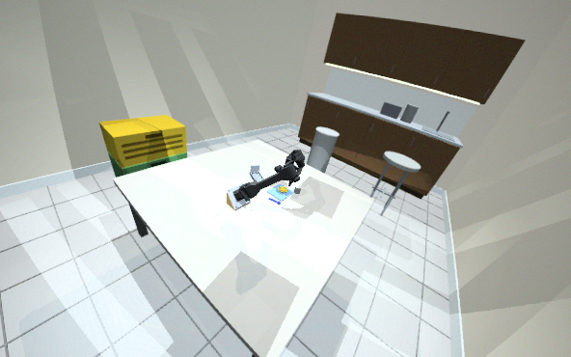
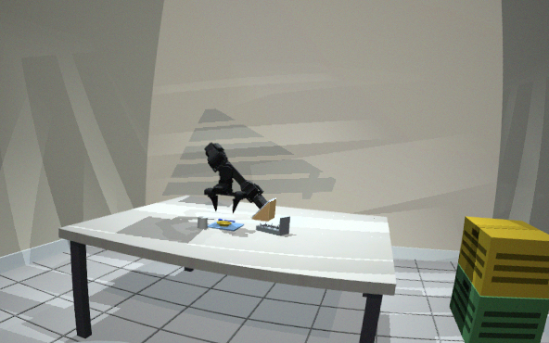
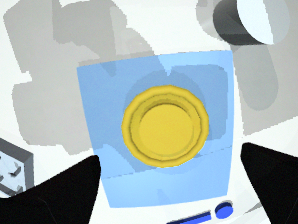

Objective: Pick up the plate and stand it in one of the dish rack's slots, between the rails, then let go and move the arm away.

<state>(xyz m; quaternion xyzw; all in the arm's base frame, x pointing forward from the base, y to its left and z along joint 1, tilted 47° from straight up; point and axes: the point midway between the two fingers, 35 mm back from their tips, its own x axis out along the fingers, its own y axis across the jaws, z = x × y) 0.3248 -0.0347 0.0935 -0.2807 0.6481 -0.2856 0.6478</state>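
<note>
The yellow plate is 5 cm below my gripper tip. The rest, counted from my gripper tip: blue utensil (13 cm behind, 5 cm to the right, 6 cm below); light blue mat (2 cm behind, 7 cm below); grey dish rack (4 cm behind, 22 cm to the left, 4 cm below).
</note>
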